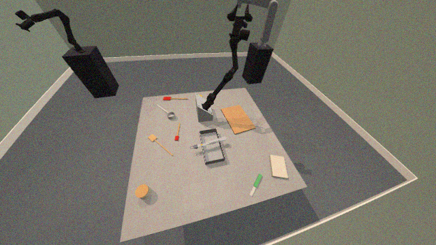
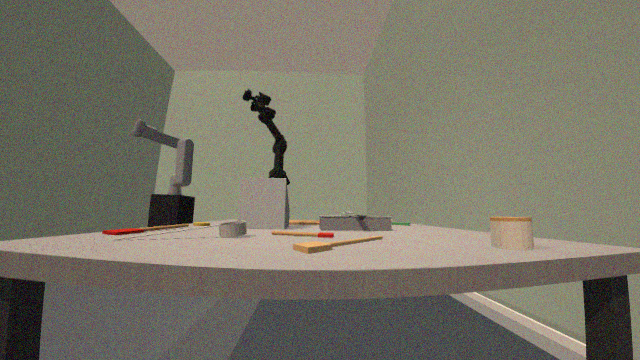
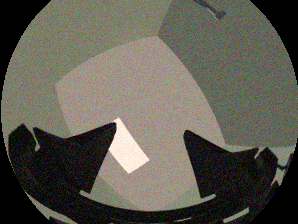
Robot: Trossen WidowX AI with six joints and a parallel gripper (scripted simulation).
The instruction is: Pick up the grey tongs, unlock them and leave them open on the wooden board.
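Now: gripper tip 590 mm short of the yellow lock piece, 440 mm to the left of it and 820 mm above it. The rest, counted from my gripper tip: wooden board: 330 mm ahead, 880 mm below; roasting tin: 590 mm ahead, 360 mm to the right, 860 mm below; red spatula: 130 mm behind, 630 mm to the right, 880 mm below.
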